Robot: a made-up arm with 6 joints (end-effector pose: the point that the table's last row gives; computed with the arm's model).
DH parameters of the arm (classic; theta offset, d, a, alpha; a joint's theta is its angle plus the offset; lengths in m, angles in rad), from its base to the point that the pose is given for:
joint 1: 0 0.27 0 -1.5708
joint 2: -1.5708 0 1.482 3.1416
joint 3: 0 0 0 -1.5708
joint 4: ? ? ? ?
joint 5: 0 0.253 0 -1.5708
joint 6: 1.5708 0 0 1.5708
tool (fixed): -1.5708 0 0 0
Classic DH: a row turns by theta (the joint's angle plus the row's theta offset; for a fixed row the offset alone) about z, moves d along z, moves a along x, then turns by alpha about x.
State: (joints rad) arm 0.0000 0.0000 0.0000 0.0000 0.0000 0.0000
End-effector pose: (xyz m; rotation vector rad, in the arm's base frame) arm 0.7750 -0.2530 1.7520 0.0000 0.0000 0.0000
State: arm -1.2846 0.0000 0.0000 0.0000 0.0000 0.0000
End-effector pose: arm -0.0239 -0.8149 1.7520 0.0000 0.0000 -1.2846
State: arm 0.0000 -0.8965 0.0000 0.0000 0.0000 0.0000
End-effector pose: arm -0.6738 -0.2530 1.8007 0.0000 -0.8965 0.0000
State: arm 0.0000 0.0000 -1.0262 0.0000 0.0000 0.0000
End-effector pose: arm 0.4015 -0.2530 1.0891 0.0000 1.0262 0.0000
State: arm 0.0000 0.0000 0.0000 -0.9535 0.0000 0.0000
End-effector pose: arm 0.7750 -0.1464 1.5457 0.9535 0.0000 0.0000
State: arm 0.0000 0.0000 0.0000 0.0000 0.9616 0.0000
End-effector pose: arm 0.7750 -0.2530 1.7520 0.0000 -0.9616 0.0000
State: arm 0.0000 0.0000 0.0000 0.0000 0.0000 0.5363
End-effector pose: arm 0.7750 -0.2530 1.7520 -0.5363 0.0000 0.0000
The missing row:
joint 4: 0 -0.775 0 1.5708
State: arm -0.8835 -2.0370 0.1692 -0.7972 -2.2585 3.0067
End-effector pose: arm -1.1760 1.1541 0.3350 2.8184 -0.3614 -0.3339
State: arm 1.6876 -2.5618 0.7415 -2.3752 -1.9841 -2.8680
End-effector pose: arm 0.0060 -1.6154 -0.9214 -0.4765 1.0538 2.1366
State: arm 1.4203 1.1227 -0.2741 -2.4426 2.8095 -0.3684
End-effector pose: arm 0.0049 1.3238 0.1206 -0.1751 -1.2065 -0.7612
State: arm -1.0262 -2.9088 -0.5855 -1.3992 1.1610 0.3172
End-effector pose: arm -0.3942 0.5675 -0.4359 0.2644 -2.9050 0.6658
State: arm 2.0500 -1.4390 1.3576 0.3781 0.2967 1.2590
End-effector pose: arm 1.2369 -1.8705 0.6390 1.2853 -0.9478 -0.8969
